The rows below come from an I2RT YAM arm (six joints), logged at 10 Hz.
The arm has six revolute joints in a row. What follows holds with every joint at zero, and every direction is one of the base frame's. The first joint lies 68 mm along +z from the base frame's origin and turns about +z. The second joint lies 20 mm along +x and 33.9 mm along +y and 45.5 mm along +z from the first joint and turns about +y. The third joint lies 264 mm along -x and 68.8 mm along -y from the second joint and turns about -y. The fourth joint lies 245 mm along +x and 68.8 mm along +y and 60 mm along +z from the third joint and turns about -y. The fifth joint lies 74 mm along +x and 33.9 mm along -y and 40.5 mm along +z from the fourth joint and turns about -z. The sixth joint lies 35.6 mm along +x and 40.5 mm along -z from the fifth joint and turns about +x. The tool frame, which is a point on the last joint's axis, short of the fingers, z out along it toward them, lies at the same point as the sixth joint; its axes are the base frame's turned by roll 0, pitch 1.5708 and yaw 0 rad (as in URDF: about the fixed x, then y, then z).
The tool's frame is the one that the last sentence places.
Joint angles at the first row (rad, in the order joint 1, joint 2, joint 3, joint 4, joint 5, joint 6):
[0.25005, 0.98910, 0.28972, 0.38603, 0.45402, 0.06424]
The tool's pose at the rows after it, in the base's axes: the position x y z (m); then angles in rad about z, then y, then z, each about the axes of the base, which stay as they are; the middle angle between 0 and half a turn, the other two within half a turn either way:
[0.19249 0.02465 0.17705 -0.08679 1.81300 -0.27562]
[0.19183 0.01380 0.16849 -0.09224 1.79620 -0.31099]
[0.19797 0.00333 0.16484 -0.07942 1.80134 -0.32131]
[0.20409 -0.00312 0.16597 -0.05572 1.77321 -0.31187]
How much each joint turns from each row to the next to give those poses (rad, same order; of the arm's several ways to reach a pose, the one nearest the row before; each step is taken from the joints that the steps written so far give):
[-0.03935, -0.00292, -0.07663, 0.11457, 0.01693, -0.02491]
[-0.05812, 0.03225, -0.03960, 0.09340, -0.01999, -0.02031]
[-0.06632, 0.05763, 0.00296, 0.05532, -0.05479, -0.00010]
[-0.04193, 0.04819, 0.00680, 0.07612, -0.04756, 0.00002]

